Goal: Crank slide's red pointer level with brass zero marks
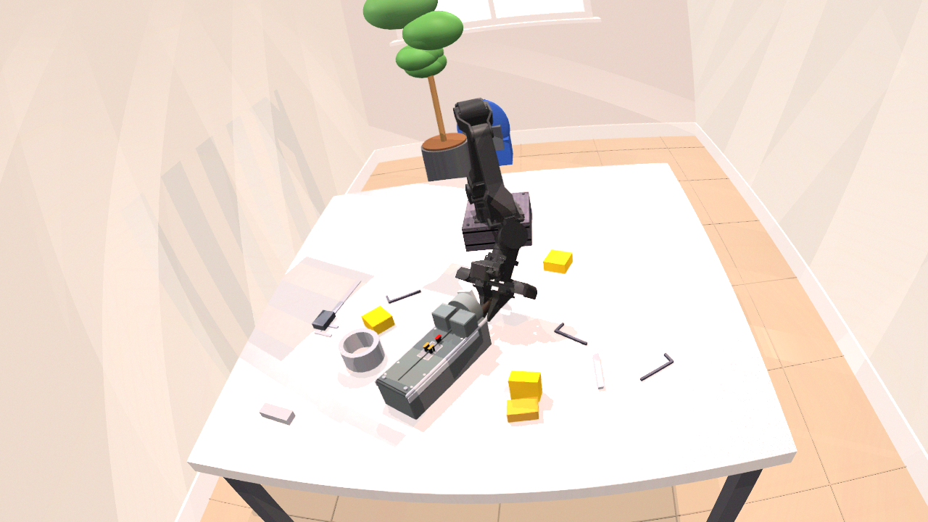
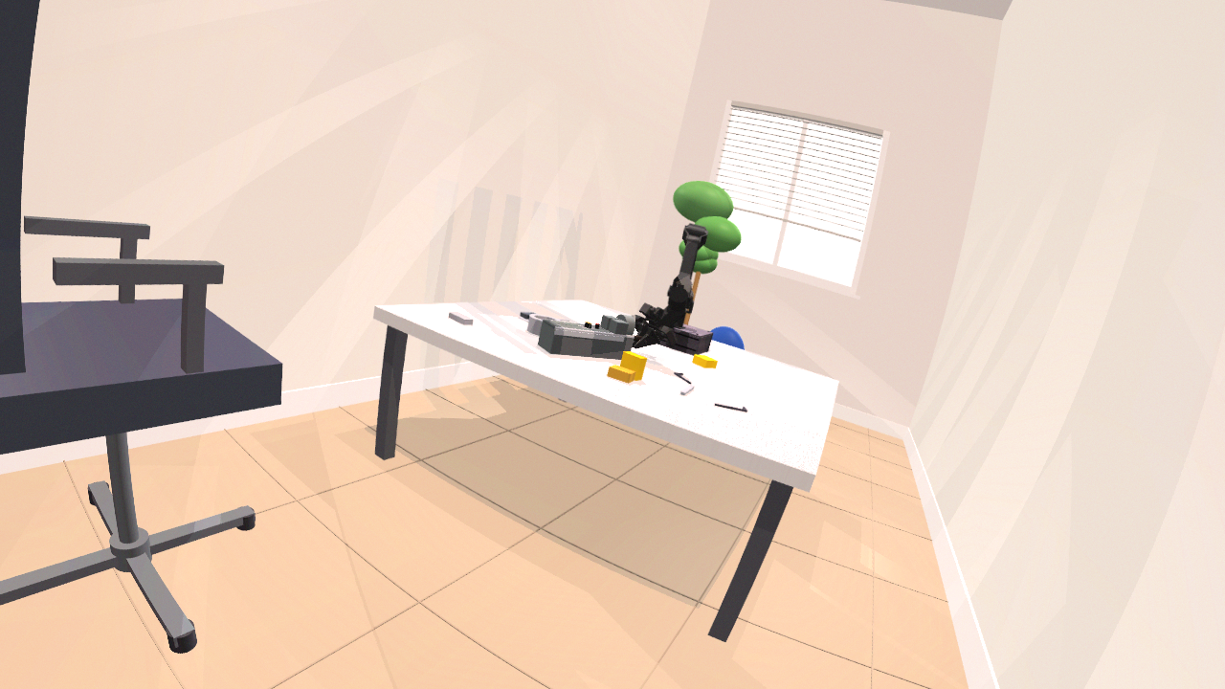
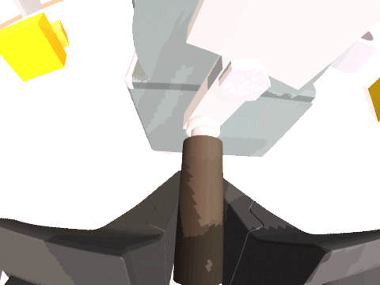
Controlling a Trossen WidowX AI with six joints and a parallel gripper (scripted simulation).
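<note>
Now: gripper tip 30 mm below the brown crank handle, 20 mm past it and 10 mm to the right of it. Round my gripper tip: red pointer (110 mm ahead, 70 mm to the right, 50 mm above).
</note>
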